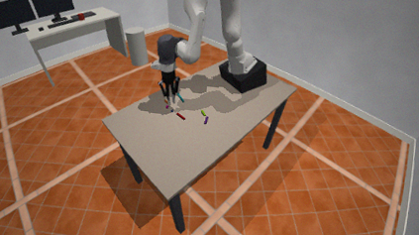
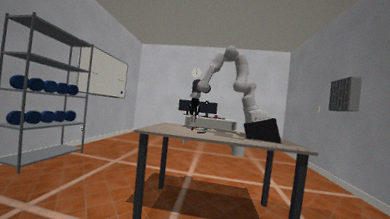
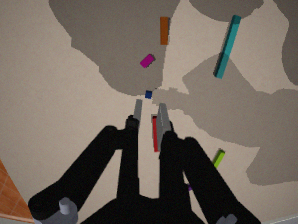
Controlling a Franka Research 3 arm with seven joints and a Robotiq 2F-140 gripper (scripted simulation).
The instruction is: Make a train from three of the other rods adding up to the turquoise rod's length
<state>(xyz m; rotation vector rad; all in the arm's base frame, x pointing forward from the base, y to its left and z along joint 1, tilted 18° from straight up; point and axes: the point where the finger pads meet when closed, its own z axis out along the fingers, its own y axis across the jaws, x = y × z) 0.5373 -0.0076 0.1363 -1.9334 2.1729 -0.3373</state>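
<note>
Now: the small blue rod 10 cm below my hand. Round my hand: orange rod 10 cm to the right, 10 cm below, 2 cm behind; magenta rod 10 cm below, 6 cm to the right, 1 cm ahead; red rod 10 cm below, 7 cm to the left, 2 cm behind.
</note>
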